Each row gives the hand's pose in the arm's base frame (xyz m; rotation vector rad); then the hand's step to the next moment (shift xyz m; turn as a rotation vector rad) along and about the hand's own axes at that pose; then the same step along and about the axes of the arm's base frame.
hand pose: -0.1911 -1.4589 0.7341 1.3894 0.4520 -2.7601
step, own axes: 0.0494 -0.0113 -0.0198 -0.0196 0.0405 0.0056
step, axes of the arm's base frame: -0.0160 0.0216 -0.0473 0.0133 -0.0425 0.0086
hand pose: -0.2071 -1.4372 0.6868 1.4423 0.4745 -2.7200
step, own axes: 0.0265 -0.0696 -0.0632 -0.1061 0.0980 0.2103
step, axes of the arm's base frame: 0.0243 0.0871 -0.0370 -0.0925 -0.1644 0.1717
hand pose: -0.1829 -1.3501 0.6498 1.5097 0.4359 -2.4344
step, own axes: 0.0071 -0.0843 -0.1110 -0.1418 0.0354 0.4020
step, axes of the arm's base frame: 0.0585 0.1193 -0.0427 -0.2577 -0.1766 0.2921
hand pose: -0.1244 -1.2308 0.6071 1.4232 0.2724 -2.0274
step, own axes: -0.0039 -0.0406 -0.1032 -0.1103 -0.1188 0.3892
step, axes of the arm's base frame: 0.0556 0.0851 -0.0445 -0.3477 -0.0627 0.2301
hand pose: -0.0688 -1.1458 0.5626 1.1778 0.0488 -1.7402
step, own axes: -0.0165 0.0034 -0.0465 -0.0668 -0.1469 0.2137
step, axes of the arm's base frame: 0.0346 0.0336 -0.0111 -0.2506 0.0112 0.0937
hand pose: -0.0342 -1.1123 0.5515 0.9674 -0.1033 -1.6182
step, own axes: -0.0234 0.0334 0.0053 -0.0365 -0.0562 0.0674
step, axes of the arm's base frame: 0.0219 0.0074 0.0340 -0.0872 0.0197 0.0322
